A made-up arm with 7 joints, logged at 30 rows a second.
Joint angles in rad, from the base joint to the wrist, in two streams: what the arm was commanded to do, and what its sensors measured. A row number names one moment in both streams.
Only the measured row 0 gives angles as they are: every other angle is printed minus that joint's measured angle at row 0.
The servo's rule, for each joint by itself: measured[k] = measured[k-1] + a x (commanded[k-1-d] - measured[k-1]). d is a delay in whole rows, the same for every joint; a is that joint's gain. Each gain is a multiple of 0.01, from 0.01 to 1. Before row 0 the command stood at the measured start. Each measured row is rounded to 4 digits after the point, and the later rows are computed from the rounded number. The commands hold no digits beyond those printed.
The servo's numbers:
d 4
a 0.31 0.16 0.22 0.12 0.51 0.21 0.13
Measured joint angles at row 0:
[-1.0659, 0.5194, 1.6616, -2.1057, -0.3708, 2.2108, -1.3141]
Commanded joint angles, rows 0 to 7:
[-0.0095, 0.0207, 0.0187, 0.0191, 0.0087, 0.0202, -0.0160]
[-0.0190, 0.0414, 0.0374, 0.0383, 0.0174, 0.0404, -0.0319]
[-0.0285, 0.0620, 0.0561, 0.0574, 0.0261, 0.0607, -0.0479]
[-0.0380, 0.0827, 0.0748, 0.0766, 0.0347, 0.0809, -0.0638]
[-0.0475, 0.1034, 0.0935, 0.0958, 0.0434, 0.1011, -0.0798]
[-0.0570, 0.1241, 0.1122, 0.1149, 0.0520, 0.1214, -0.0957]
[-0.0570, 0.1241, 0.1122, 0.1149, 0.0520, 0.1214, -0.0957]
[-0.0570, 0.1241, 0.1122, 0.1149, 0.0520, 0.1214, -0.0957]
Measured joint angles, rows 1 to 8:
[0.0000, 0.0000, 0.0000, 0.0000, 0.0000, 0.0000, 0.0000]
[0.0000, 0.0000, 0.0000, 0.0000, 0.0000, 0.0000, 0.0000]
[0.0000, 0.0000, 0.0000, 0.0000, 0.0000, 0.0000, 0.0000]
[0.0000, 0.0000, 0.0000, 0.0000, 0.0000, 0.0000, 0.0000]
[-0.0029, 0.0033, 0.0041, 0.0023, 0.0044, 0.0042, -0.0021]
[-0.0079, 0.0094, 0.0114, 0.0066, 0.0110, 0.0118, -0.0060]
[-0.0143, 0.0178, 0.0212, 0.0127, 0.0187, 0.0221, -0.0114]
[-0.0216, 0.0282, 0.0330, 0.0204, 0.0269, 0.0344, -0.0182]

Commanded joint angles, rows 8 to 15:
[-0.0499, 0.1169, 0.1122, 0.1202, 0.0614, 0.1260, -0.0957]
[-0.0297, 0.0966, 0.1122, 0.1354, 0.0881, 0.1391, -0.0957]
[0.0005, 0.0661, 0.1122, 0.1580, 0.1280, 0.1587, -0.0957]
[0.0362, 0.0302, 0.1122, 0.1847, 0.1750, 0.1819, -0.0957]
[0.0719, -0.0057, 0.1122, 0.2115, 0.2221, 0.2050, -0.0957]
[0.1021, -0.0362, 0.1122, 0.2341, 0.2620, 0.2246, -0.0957]
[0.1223, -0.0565, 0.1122, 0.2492, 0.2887, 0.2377, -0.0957]
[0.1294, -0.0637, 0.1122, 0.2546, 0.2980, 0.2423, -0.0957]
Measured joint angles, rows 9 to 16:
[-0.0296, 0.0402, 0.0463, 0.0294, 0.0353, 0.0484, -0.0262]
[-0.0381, 0.0536, 0.0608, 0.0397, 0.0438, 0.0637, -0.0352]
[-0.0440, 0.0649, 0.0721, 0.0487, 0.0480, 0.0758, -0.0431]
[-0.0480, 0.0744, 0.0809, 0.0566, 0.0500, 0.0854, -0.0499]
[-0.0486, 0.0812, 0.0878, 0.0642, 0.0558, 0.0939, -0.0559]
[-0.0427, 0.0837, 0.0932, 0.0727, 0.0723, 0.1034, -0.0611]
[-0.0293, 0.0809, 0.0974, 0.0829, 0.1007, 0.1150, -0.0656]
[-0.0090, 0.0728, 0.1007, 0.0951, 0.1386, 0.1290, -0.0695]

